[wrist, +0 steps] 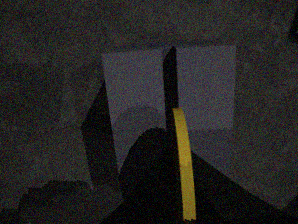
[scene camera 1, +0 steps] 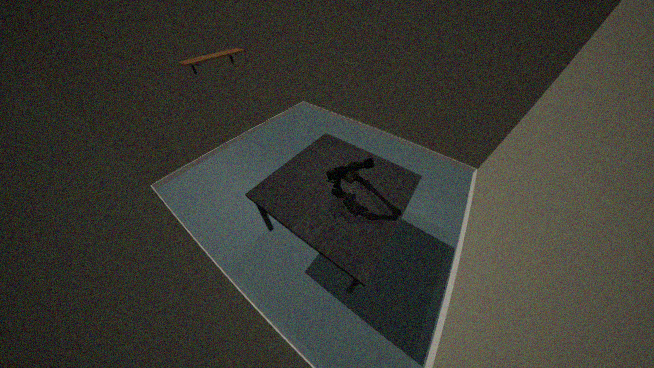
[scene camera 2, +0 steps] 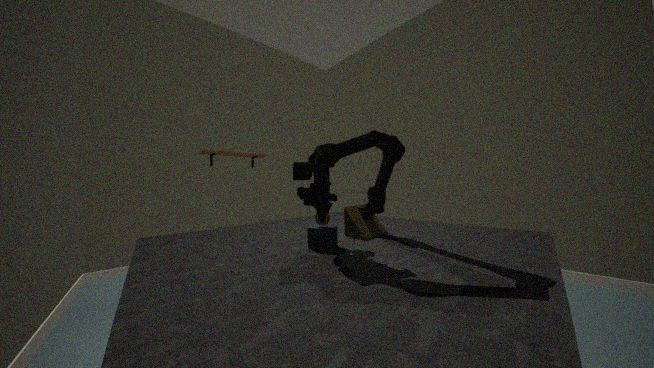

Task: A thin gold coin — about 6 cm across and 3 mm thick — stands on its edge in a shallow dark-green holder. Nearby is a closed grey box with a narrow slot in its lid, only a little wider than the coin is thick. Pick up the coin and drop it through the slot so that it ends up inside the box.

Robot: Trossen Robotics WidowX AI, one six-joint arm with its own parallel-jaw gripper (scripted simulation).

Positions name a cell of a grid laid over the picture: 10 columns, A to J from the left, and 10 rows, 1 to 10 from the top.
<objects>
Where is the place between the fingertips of my gripper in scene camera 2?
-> E7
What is my gripper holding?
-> A gold coin.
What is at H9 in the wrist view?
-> My gripper.
</objects>
